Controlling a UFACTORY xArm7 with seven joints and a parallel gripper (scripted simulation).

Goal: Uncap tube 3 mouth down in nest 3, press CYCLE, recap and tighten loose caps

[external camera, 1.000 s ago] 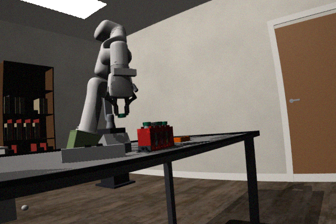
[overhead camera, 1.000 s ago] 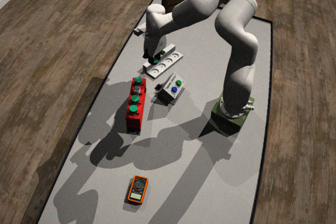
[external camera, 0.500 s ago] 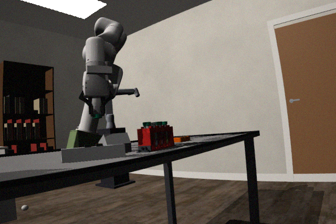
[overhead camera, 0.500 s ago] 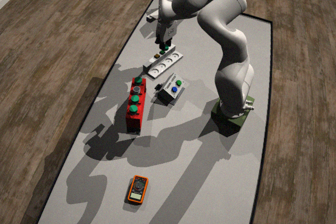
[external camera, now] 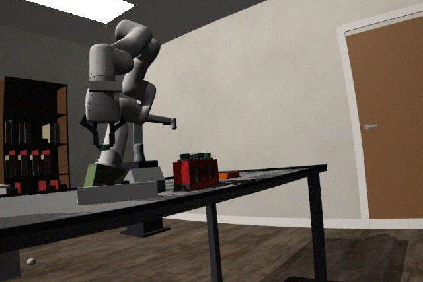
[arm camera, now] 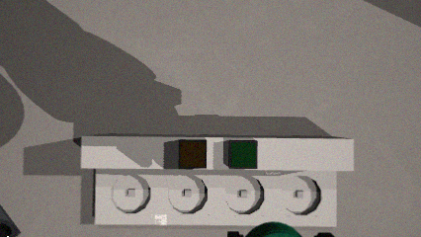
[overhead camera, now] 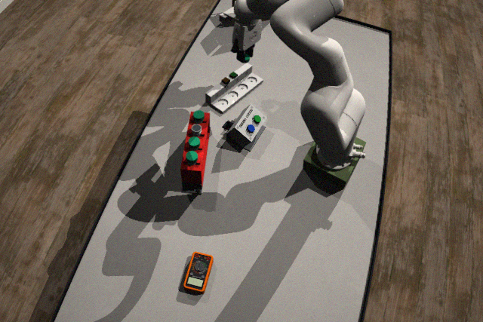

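My hand is 220 mm to the right of the blue key, 110 mm above it and 80 mm past it. The rest, counted from my hand: key housing (200 mm to the left, 120 mm below, 70 mm behind); green key (180 mm to the left, 110 mm below, 90 mm behind); orange multimeter (720 mm to the left, 160 mm below, 50 mm behind).
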